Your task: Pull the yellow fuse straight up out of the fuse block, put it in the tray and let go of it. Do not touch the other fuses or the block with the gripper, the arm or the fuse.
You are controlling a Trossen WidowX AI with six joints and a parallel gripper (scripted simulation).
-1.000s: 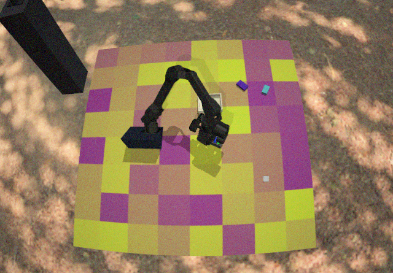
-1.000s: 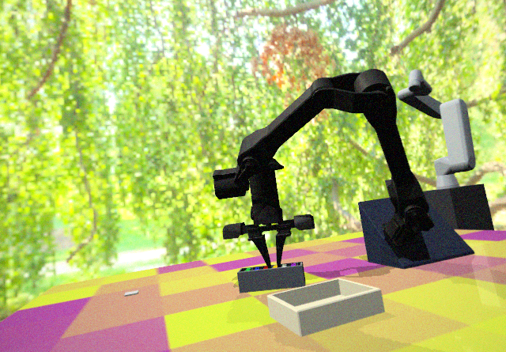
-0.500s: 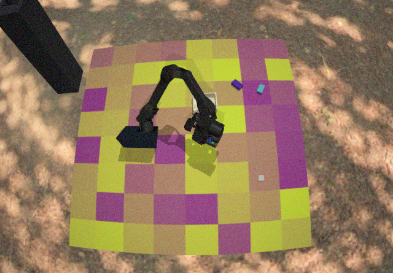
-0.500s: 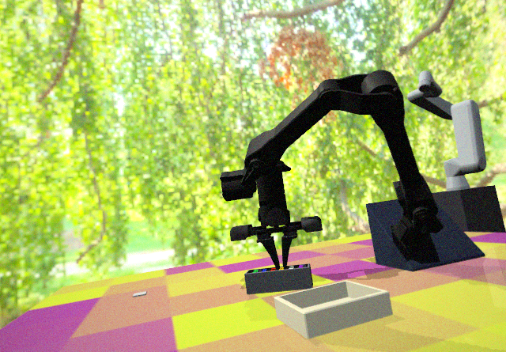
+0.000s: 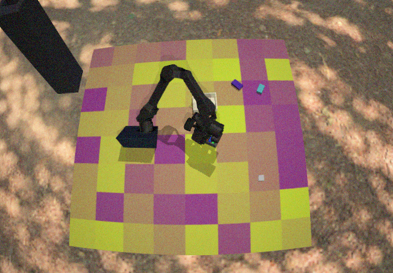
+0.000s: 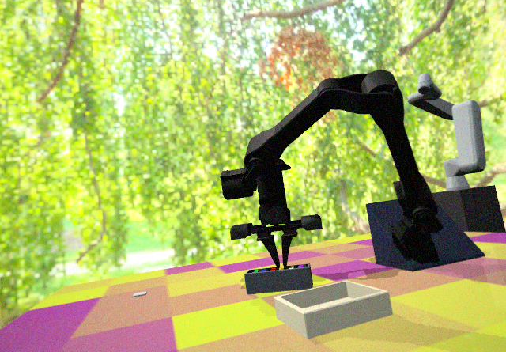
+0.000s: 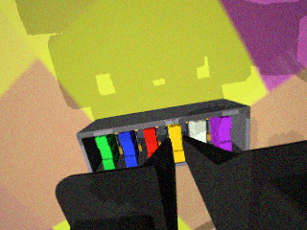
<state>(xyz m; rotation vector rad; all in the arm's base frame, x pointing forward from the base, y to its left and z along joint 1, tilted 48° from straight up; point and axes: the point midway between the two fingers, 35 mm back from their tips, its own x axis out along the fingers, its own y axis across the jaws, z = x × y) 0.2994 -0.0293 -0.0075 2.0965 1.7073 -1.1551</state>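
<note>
The cream tray is 10 mm ahead of my gripper tip, 210 mm to the left of it and 30 mm below it. Round my gripper tip: yellow fuse: 10 mm below; then purple block: 190 mm ahead, 320 mm to the left, 30 mm below; then small pale square: 290 mm ahead, 220 mm to the right, 40 mm below.
</note>
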